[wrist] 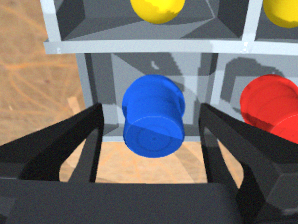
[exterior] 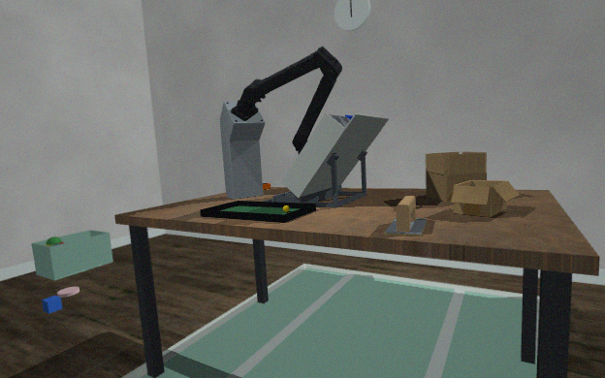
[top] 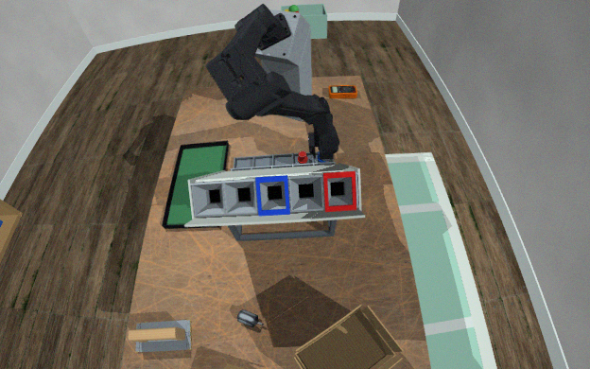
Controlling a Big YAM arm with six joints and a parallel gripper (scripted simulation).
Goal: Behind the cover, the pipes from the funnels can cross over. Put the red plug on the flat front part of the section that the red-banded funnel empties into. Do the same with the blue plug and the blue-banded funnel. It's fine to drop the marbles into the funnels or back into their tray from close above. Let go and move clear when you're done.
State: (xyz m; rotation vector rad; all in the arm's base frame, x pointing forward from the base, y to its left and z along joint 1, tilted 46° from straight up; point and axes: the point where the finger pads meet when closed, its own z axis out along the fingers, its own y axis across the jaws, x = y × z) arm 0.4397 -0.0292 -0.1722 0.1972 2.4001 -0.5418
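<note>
The blue plug lies 1 cm below my hand. The rest, counted from my hand: cover 21 cm to the right, 17 cm above, 13 cm ahead; then green marble tray 48 cm to the right, 9 cm behind, 3 cm below; then red plug 7 cm to the right, 3 cm behind, 1 cm below.
</note>
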